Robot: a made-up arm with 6 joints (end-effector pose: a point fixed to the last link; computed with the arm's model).
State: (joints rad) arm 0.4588 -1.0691 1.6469 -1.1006 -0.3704 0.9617
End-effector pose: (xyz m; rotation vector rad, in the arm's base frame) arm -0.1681 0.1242 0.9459 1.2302 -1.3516 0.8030
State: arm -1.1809 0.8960 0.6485 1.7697 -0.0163 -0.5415
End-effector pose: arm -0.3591 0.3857 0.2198 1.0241 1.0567 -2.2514
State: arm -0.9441 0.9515 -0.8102 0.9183 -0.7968 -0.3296
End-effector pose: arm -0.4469 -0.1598 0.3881 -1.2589 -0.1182 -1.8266
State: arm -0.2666 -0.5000 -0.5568 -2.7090 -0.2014 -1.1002
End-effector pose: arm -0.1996 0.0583 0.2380 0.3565 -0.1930 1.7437
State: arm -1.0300 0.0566 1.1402 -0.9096 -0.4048 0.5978
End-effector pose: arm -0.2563 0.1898 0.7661 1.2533 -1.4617 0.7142
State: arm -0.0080 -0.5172 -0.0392 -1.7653 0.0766 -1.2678
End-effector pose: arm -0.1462 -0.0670 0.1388 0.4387 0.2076 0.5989
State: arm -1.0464 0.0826 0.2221 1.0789 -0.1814 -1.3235
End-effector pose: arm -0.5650 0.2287 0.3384 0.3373 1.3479 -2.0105
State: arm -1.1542 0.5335 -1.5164 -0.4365 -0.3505 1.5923
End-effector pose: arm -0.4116 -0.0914 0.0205 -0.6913 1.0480 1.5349
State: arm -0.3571 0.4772 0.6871 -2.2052 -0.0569 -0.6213
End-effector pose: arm -0.1353 0.2611 0.3071 0.2693 -0.7819 1.4445
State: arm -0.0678 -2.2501 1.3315 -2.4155 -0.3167 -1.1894
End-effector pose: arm 0.0618 -0.0800 0.5602 2.8852 -0.2486 -1.1446
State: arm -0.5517 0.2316 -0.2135 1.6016 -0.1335 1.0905
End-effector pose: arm -0.1140 -0.1833 0.1220 0.1638 0.0499 -0.5857
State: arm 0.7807 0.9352 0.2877 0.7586 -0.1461 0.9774
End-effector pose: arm 0.0201 -0.2623 0.4434 -1.3807 -0.3062 0.2121
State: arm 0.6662 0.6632 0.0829 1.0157 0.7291 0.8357
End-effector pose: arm -0.1074 -0.2320 0.5307 -0.6138 -0.9484 0.2864
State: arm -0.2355 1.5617 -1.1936 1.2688 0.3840 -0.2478
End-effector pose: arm -0.6351 -0.0915 0.5469 -1.2785 -2.2968 -1.0667
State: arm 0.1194 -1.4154 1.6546 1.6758 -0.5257 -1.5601
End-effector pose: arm -0.1587 -0.3004 0.8104 -1.1447 2.8121 -0.1270
